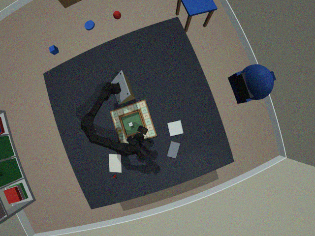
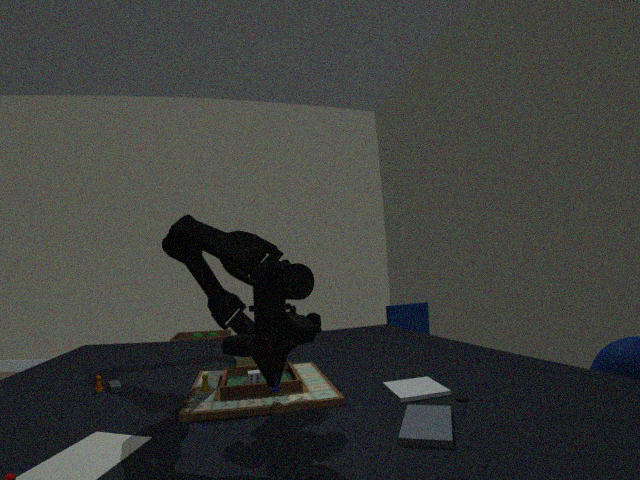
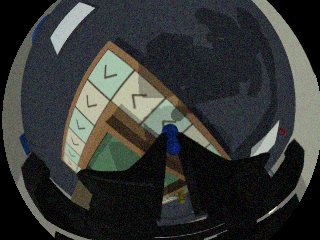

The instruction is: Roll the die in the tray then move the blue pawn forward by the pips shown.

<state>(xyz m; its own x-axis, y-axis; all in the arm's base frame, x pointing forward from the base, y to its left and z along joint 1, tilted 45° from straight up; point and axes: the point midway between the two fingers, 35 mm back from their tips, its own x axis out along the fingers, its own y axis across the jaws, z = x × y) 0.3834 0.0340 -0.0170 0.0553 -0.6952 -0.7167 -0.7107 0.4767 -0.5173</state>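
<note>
Right now the white die is 110 mm behind my gripper tip, 30 mm to the right of it and 10 mm below it. The rest, counted from my gripper tip: green tray (110 mm behind, 30 mm below, 20 mm to the right); then blue pawn (10 mm above); then yellow pawn (130 mm to the right, 90 mm behind, 10 mm below).
</note>
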